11 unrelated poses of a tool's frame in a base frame.
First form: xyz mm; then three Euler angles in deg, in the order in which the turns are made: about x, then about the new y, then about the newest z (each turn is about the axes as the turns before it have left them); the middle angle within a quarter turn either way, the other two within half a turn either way.
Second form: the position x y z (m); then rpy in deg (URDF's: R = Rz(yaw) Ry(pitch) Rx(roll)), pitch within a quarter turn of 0, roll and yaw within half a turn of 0. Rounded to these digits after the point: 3 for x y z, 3 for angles.
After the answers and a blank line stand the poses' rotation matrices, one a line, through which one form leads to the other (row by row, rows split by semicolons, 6 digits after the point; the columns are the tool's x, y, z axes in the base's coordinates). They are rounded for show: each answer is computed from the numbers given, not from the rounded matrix.
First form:
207 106 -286 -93.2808 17.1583 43.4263
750 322 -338 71.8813 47.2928 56.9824
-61 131 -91 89.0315 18.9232 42.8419
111 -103 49 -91.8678 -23.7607 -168.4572
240 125 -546 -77.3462 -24.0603 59.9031
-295 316 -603 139.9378 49.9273 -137.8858
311 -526 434 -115.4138 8.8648 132.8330
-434 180 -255 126.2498 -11.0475 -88.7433
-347 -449 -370 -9.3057 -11.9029 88.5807
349 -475 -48 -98.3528 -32.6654 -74.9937
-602 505 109 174.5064 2.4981 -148.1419
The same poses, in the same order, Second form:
0.207 0.106 -0.286 -94.245 42.379 -20.049
0.750 0.322 -0.338 73.443 -42.253 60.046
-0.061 0.131 -0.091 88.757 -42.521 19.766
0.111 -0.103 0.049 91.750 -12.290 -156.601
0.240 0.125 -0.546 -70.554 53.071 40.350
-0.295 0.316 -0.603 -170.247 60.005 162.792
0.311 -0.526 0.434 126.860 45.019 -161.860
-0.434 0.180 -0.255 -170.646 53.973 87.903
-0.347 -0.449 -0.370 -12.127 9.010 88.594
0.349 -0.475 -0.048 -110.226 -69.285 51.959
-0.602 0.505 0.109 -176.638 5.013 148.409

0.693936 -0.656826 0.295013; -0.253245 0.160902 0.953927; -0.674033 -0.736675 -0.054682
0.369577 -0.568717 0.734829; 0.641315 -0.416149 -0.644620; 0.672405 0.709494 0.210927
0.693605 -0.643228 0.324300; 0.249247 -0.208092 -0.945819; 0.675861 0.736855 0.015989
-0.896726 0.183139 -0.402918; -0.388037 0.112515 0.914750; 0.212860 0.976627 -0.029831
0.457895 -0.790009 -0.407698; 0.389006 -0.234314 0.890939; -0.799379 -0.566553 0.200027
-0.477547 0.431712 0.765228; 0.147897 0.898027 -0.414335; -0.866069 -0.084690 -0.492699
-0.671743 -0.724578 0.154103; -0.220083 0.393840 0.892443; -0.707337 0.565576 -0.424026
0.021525 0.981233 -0.191623; 0.587775 -0.167465 -0.791502; -0.808738 -0.095594 -0.580349
0.024236 -0.978198 -0.206254; 0.987363 -0.008898 0.158225; -0.156611 -0.207482 0.965621
0.217973 0.813128 -0.539732; 0.278582 0.478182 0.832907; 0.935350 -0.331911 -0.122292
-0.848551 0.527316 0.043586; 0.521849 0.847659 -0.095644; -0.087381 -0.058413 -0.994461

